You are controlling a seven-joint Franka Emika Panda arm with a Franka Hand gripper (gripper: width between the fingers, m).
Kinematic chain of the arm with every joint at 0, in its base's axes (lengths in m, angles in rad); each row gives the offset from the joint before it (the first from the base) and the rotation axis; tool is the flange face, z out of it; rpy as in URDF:
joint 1: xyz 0 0 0.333 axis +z
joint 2: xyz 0 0 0 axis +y
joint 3: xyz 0 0 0.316 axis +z
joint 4: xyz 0.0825 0 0 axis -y
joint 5: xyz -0.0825 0 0.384 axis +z
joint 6: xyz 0 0 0 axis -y
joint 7: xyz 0.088 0 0 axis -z
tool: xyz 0 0 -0.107 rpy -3.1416 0 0
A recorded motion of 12 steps. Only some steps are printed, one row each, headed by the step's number.
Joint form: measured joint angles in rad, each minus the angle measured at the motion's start. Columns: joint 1, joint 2, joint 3, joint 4, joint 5, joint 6, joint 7.
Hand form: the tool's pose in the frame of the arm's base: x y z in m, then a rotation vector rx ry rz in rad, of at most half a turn. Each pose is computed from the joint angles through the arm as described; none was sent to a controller.
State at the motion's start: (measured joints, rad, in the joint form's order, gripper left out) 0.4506 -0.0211 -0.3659 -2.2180 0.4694 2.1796 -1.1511
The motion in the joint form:
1: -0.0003 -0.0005 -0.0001 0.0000 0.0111 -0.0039 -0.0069
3: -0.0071 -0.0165 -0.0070 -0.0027 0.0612 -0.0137 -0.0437
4: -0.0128 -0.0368 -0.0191 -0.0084 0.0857 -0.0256 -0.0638
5: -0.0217 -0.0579 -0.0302 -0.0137 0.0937 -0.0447 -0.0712
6: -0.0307 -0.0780 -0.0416 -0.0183 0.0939 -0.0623 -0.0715
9: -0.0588 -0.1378 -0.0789 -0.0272 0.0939 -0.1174 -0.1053
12: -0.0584 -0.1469 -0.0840 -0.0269 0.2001 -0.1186 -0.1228
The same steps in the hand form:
1: 0.5203 0.0612 0.3868 -2.4616 -1.2831 -0.2593
3: 0.5190 0.0559 0.3935 -2.4264 -1.2611 -0.3071
4: 0.5163 0.0477 0.4004 -2.4072 -1.2411 -0.3388
5: 0.5127 0.0383 0.4070 -2.3961 -1.2215 -0.3531
6: 0.5091 0.0285 0.4132 -2.3921 -1.2010 -0.3625
9: 0.4977 -0.0025 0.4327 -2.3624 -1.1793 -0.4072
12: 0.4986 -0.0008 0.4399 -2.3099 -1.0944 -0.4894

